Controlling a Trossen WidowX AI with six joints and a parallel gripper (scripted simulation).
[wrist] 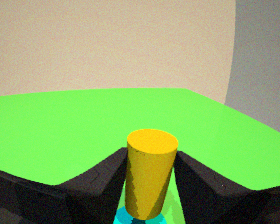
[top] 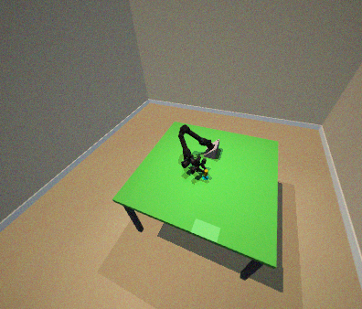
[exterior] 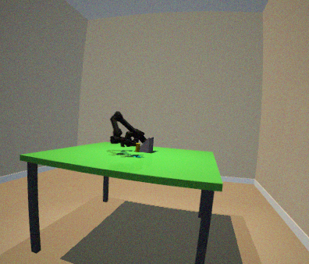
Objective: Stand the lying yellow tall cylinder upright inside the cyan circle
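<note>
Right now my gripper tip is 9 cm above the cyan circle. Also, from my gripper tip: yellow tall cylinder (2 cm below).
</note>
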